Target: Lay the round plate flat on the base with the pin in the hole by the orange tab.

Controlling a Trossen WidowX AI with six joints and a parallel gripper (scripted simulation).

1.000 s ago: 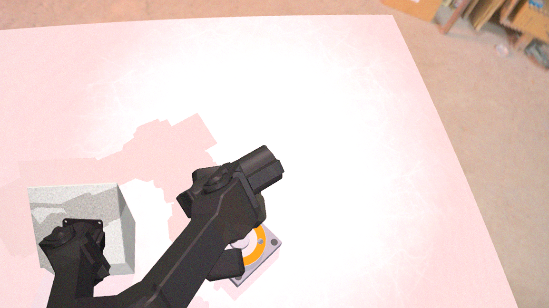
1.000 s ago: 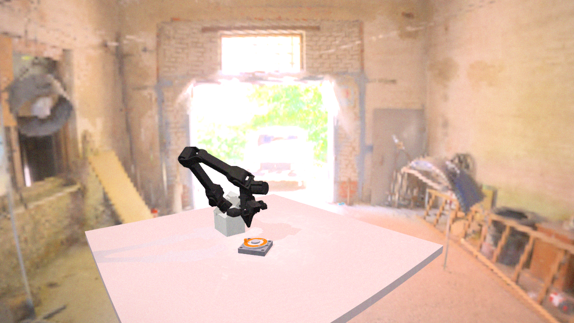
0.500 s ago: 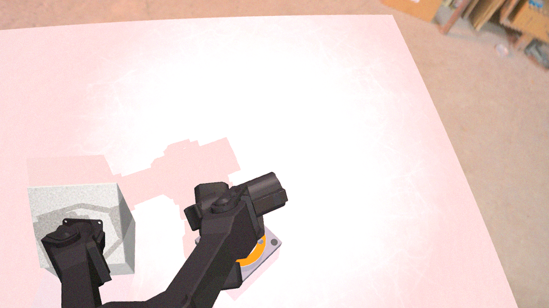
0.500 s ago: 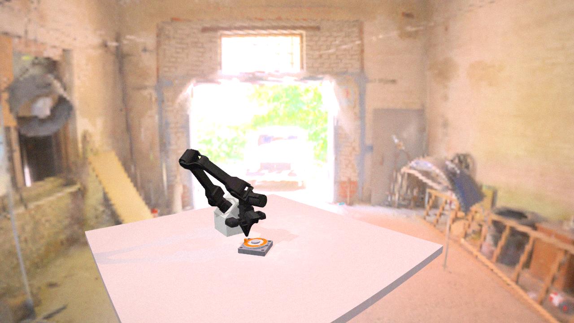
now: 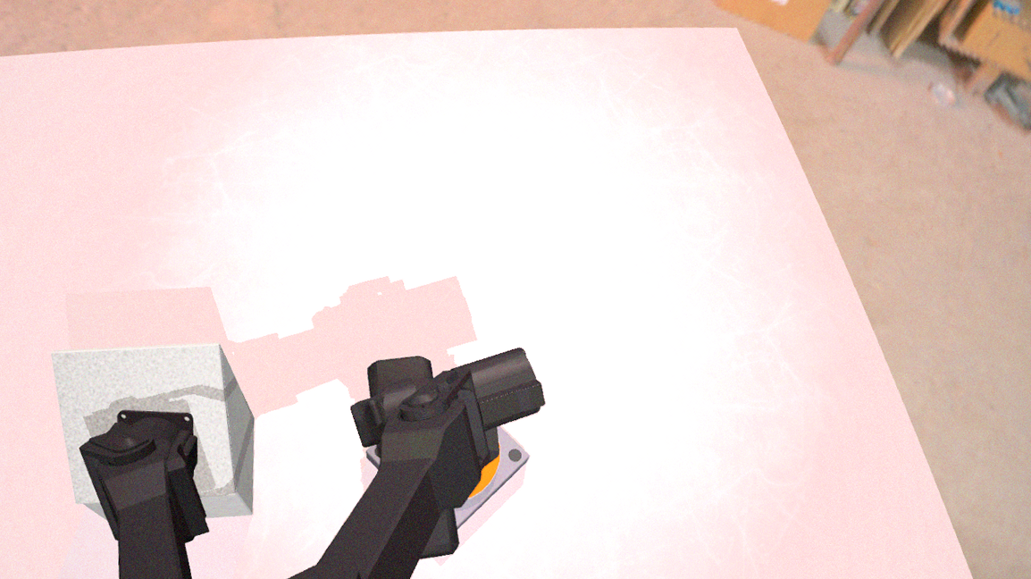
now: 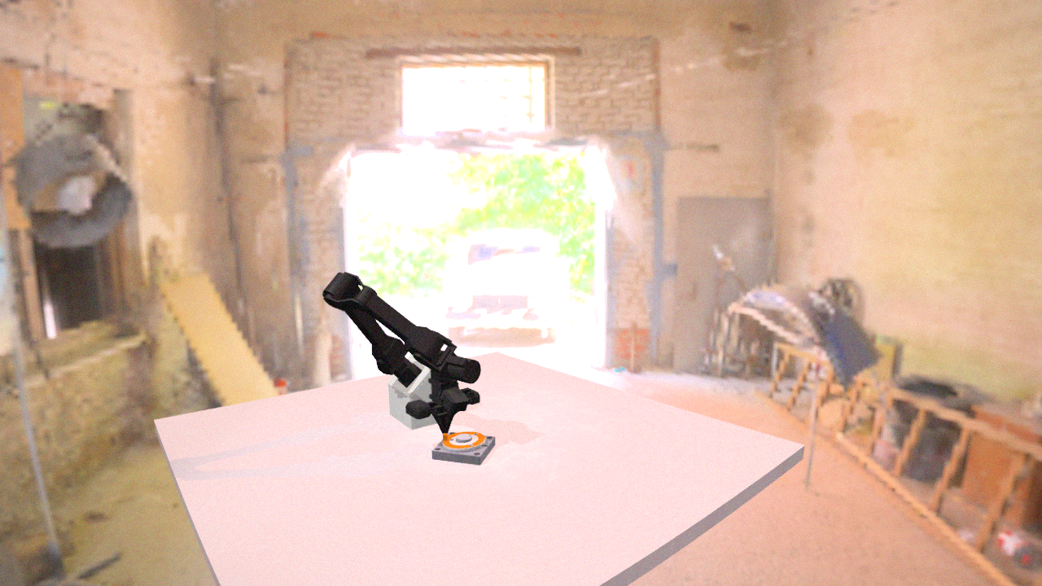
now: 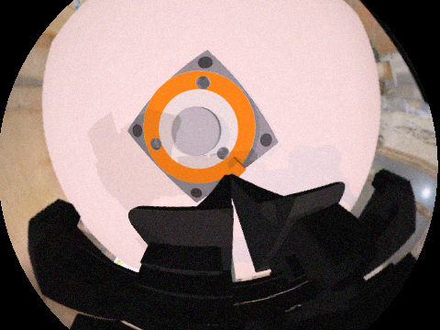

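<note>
Right now my gripper tip is 3 cm short of the round plate and 1 cm to the right of it. The rest, counted from my gripper tip: square grey base: 4 cm ahead, 3 cm to the left, 2 cm below.
</note>
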